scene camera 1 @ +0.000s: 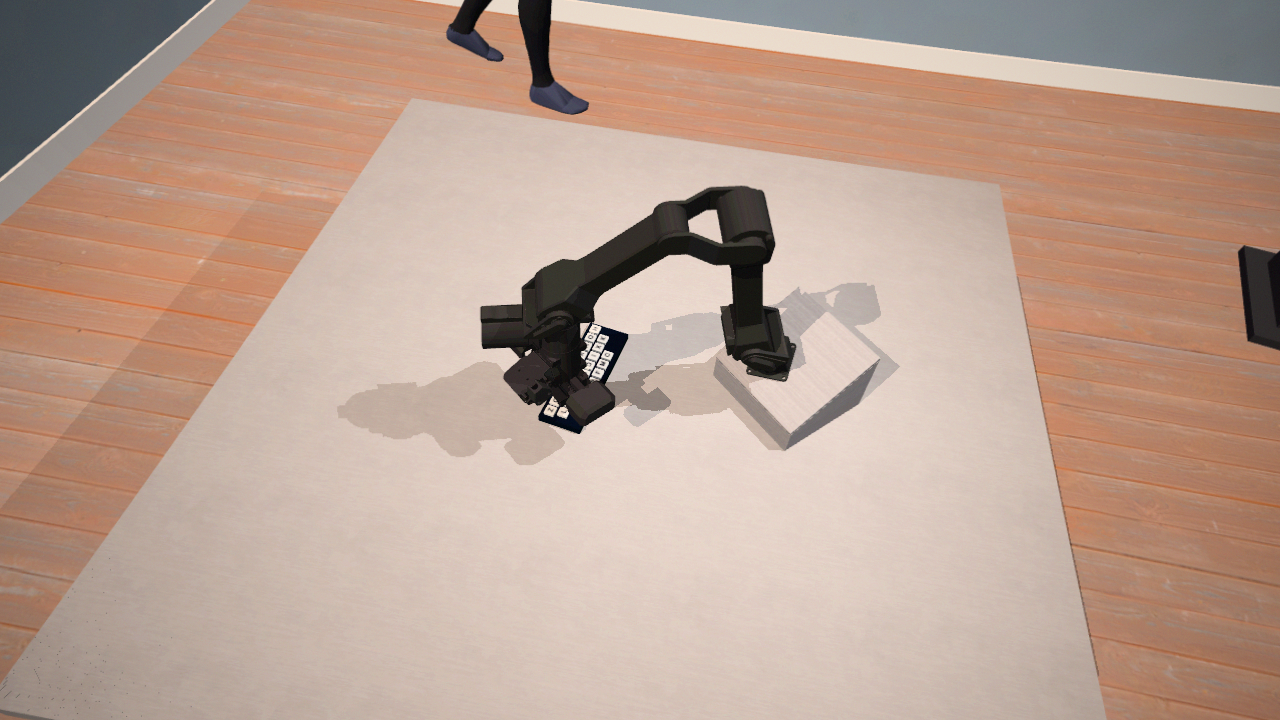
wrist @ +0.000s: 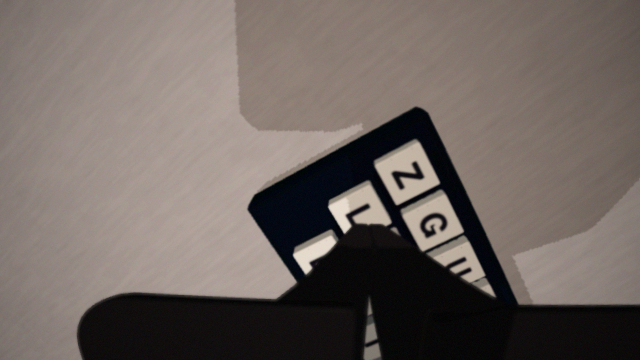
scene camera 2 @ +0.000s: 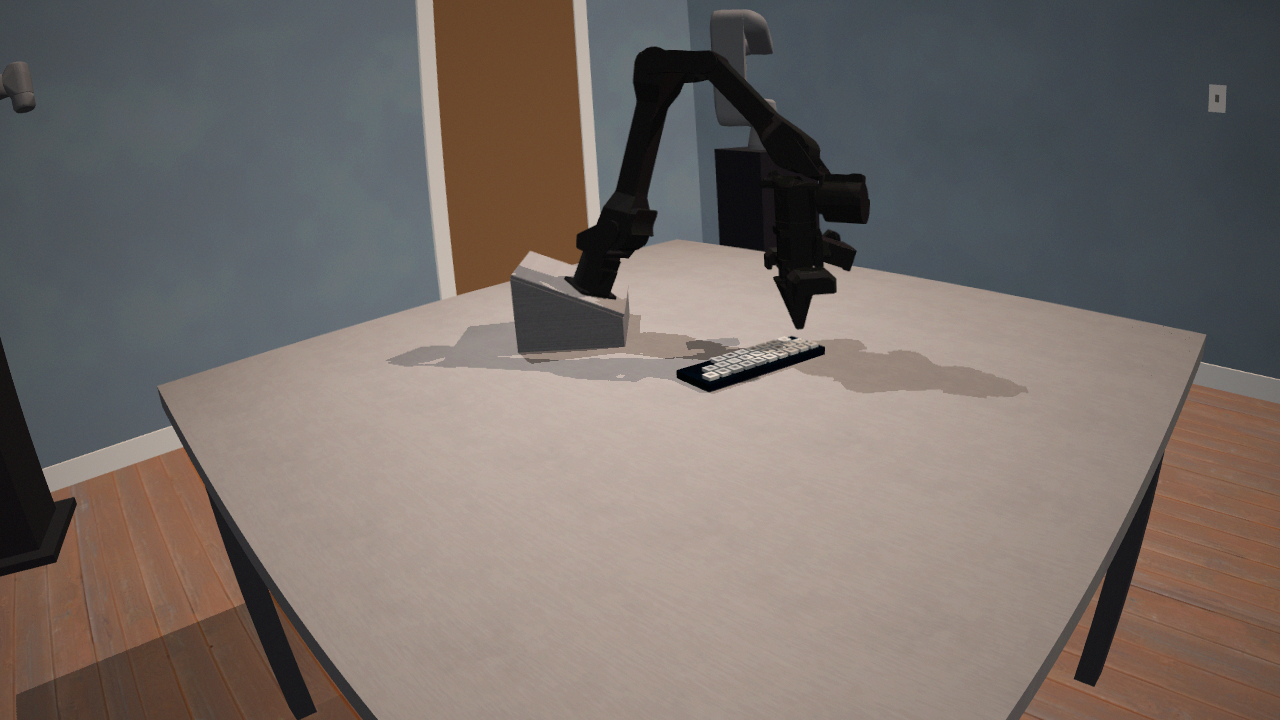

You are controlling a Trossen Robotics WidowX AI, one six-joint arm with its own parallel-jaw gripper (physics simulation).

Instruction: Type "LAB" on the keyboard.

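Seen in the pictures: gripper, fingertip midpoint: [scene camera 1: 562, 404] [wrist: 367, 238] [scene camera 2: 799, 328]; arm's base at its link origin: [scene camera 1: 771, 359] [scene camera 2: 589, 289].
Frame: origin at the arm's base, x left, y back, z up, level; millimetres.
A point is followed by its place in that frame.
Observation:
A dark navy keyboard [scene camera 1: 572, 427] @(y -244, x 208, z -64 mm) [scene camera 2: 693, 377] @(y -280, x 1, z -64 mm) [wrist: 320, 185] @(y -259, x 204, z -64 mm) with white keys lies flat on the table. My gripper [scene camera 2: 799, 325] @(y -269, x 191, z -40 mm) [wrist: 367, 238] @(y -269, x 191, z -40 mm) is shut with nothing between its fingers and points down. In the scene camera 2 view its tips hang a little above the far end of the keyboard. In the wrist view they overlap the lower corner of the L key [wrist: 357, 200] @(y -269, x 196, z -59 mm). The Z key [wrist: 407, 172] @(y -288, x 198, z -59 mm) and the G key [wrist: 432, 220] @(y -289, x 178, z -58 mm) lie to the right of L. The fingers hide much of the keyboard; I cannot make out the A and B keys.
The arm stands on a wedge-shaped grey block [scene camera 1: 796, 376] @(y 45, x 18, z 3 mm) [scene camera 2: 572, 313] @(y -46, x -53, z -19 mm) on the table [scene camera 1: 537, 582] @(y -178, x 443, z -75 mm) [scene camera 2: 626, 537] @(y -549, x -249, z -75 mm). A person's legs [scene camera 1: 537, 53] show beyond the table. A grey robot arm [scene camera 2: 733, 80] stands on a black pedestal [scene camera 2: 741, 197] behind the table.

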